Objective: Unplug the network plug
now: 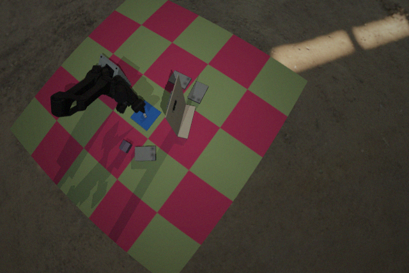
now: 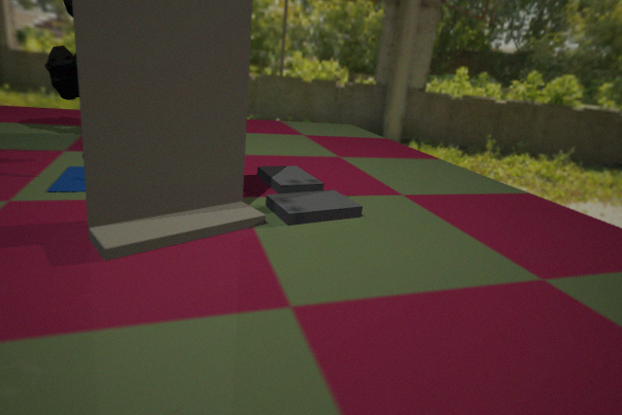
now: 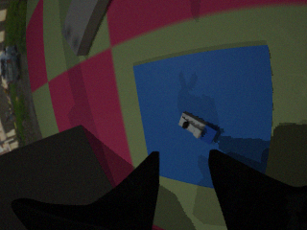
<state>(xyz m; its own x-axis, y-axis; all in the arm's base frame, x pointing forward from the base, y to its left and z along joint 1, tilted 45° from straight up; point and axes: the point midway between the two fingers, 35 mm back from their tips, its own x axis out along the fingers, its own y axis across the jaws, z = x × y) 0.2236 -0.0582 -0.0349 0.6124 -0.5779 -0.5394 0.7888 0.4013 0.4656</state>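
Right now my gripper tip is 3 cm above the plug, 1 cm to the left of it and 1 cm short of it. From my gripper tip the other things lie so: panel 18 cm ahead, 12 cm above, 10 cm to the left; blue marked square 4 cm below, 1 cm ahead.
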